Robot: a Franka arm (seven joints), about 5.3 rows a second.
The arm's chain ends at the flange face. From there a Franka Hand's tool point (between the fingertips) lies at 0.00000 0.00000 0.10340 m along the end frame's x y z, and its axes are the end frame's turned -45 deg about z.
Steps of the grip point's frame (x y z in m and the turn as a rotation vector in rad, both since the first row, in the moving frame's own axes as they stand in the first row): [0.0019 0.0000 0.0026 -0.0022 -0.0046 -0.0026]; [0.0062 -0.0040 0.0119 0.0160 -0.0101 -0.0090]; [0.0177 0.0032 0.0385 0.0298 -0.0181 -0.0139]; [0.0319 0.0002 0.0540 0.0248 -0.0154 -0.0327]
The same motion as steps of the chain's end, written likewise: [0.0015 -0.0018 0.0026 -0.0048 -0.0017 -0.0026]; [0.0035 -0.0068 0.0119 0.0042 -0.0185 -0.0090]; [0.0183 -0.0094 0.0386 0.0083 -0.0339 -0.0139]; [0.0256 -0.0218 0.0540 0.0066 -0.0284 -0.0327]
